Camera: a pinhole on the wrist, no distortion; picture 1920 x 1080 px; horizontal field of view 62.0 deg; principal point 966.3 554.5 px. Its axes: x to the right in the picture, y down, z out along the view. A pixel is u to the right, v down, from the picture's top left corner.
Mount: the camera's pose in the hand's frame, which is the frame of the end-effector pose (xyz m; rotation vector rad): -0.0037 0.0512 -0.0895 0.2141 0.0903 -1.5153
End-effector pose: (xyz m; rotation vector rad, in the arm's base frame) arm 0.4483 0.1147 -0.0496 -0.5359 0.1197 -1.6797
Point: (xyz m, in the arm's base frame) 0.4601 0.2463 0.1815
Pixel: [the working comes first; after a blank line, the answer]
In the camera's frame: 0.0827 -0.0376 0.3546

1339.0 385.2
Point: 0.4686 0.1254 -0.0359
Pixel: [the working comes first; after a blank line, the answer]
In the camera's frame: 0.0173 0.0033 0.1180

1201.2 599.2
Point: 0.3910 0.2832 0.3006
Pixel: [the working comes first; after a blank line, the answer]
In the camera's frame: 0.1786 -0.0315 0.4599

1586.8 445.2
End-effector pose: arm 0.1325 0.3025 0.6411 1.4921 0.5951 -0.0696
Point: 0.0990 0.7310 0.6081
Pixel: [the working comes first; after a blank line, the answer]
In the camera's frame: 0.1179 0.0930 -0.3170

behind the camera
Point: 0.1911 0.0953 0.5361
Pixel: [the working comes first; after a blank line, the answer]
In the camera's frame: 0.0850 0.0519 0.3272

1381.4 807.7
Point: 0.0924 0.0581 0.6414
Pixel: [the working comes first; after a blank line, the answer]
In the camera's frame: 0.0258 -0.0849 0.3263

1092.7 138.7
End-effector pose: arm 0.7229 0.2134 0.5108 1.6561 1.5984 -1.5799
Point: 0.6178 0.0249 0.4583
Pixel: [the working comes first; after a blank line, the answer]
In the camera's frame: -0.0002 0.0111 0.3168

965.1 610.4
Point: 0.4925 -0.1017 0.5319
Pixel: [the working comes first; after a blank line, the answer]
In the camera's frame: 0.0658 -0.0700 0.4787

1185.8 320.8
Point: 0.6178 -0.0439 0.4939
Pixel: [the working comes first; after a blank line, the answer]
In the camera's frame: -0.0182 -0.0467 0.3652

886.7 350.1
